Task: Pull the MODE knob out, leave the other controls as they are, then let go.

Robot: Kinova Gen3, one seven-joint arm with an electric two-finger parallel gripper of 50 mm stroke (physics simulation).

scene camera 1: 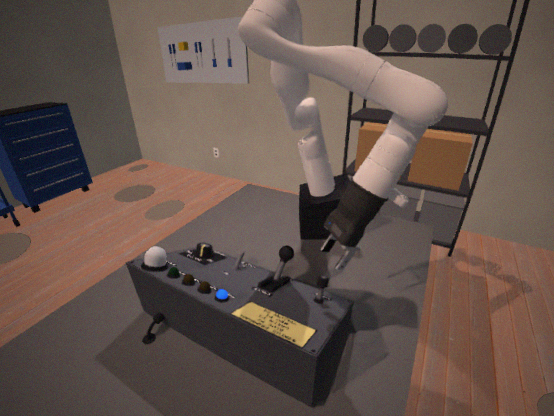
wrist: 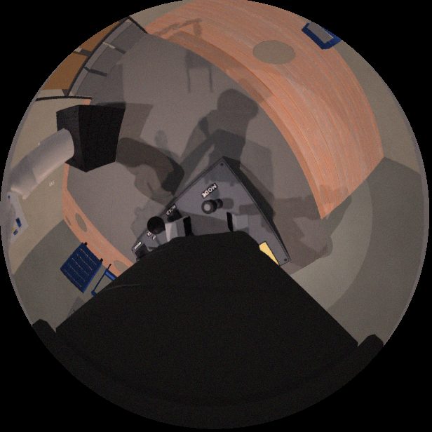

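Seen in the pictures: gripper, fingertip midpoint: point(scene camera 1: 331, 259); arm's base, origin of the base link: point(scene camera 1: 322, 190).
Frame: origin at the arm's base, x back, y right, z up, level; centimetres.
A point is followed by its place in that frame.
The MODE knob point(scene camera 1: 322, 281) @[y -23.3, x -40.7, z -0.9 cm] point(wrist: 209, 206) is a black cap on a thin metal stem, standing upright near the right end of the dark control box point(scene camera 1: 225, 345) @[y -12.6, x -62.2, z -9.3 cm] point(wrist: 245, 200). A length of the stem shows between cap and panel in the scene view. In the wrist view the MODE label point(wrist: 209, 190) lies beside it. My gripper point(scene camera 1: 336, 256) @[y -24.3, x -39.2, z 5.1 cm] point(wrist: 208, 221) is open and empty. Its fingers are above the knob and apart from it, with the knob just beyond the gap between the fingertips in the wrist view.
A ball-topped lever point(scene camera 1: 286, 253) @[y -11.4, x -38.3, z 0.2 cm] point(wrist: 156, 224) stands beside the knob. Farther left are a small toggle point(scene camera 1: 240, 260) @[y 0.1, x -43.6, z -4.2 cm], a rotary knob point(scene camera 1: 204, 250) @[y 10.8, x -47.2, z -3.6 cm], a white dome point(scene camera 1: 155, 257) @[y 9.4, x -61.8, z 3.9 cm], several dark lamps and a lit blue lamp point(scene camera 1: 222, 294) @[y -10.2, x -59.0, z 2.0 cm]. A yellow label point(scene camera 1: 275, 322) @[y -22.2, x -56.8, z 0.2 cm] point(wrist: 269, 252) lies on the panel.
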